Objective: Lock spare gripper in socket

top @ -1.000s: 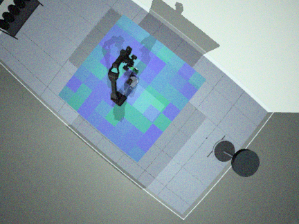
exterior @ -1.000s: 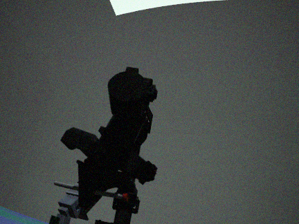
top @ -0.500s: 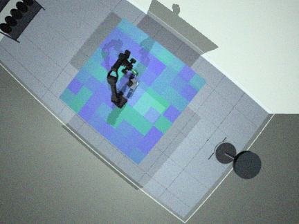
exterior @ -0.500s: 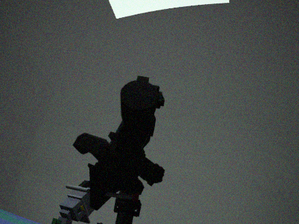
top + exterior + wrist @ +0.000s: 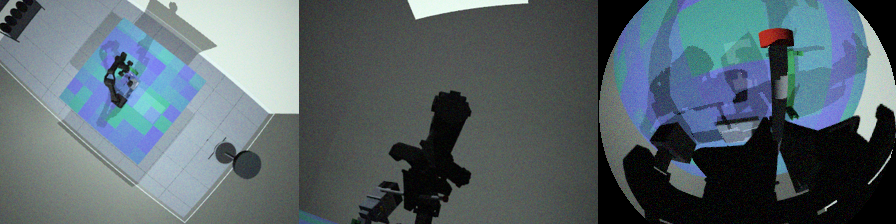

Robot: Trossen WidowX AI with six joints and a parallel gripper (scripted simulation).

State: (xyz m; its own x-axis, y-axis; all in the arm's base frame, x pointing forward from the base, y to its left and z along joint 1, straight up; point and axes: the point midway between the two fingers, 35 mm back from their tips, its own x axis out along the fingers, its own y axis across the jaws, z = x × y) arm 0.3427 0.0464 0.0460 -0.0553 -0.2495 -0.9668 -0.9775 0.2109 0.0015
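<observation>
Right now the mount is 70 mm behind my gripper tip, 100 mm to the right of it and 40 mm below it. Round my gripper tip: green upright piece: 70 mm ahead, 10 mm to the right, 70 mm below; then spare gripper: 90 mm behind, 90 mm to the right, 20 mm above.
</observation>
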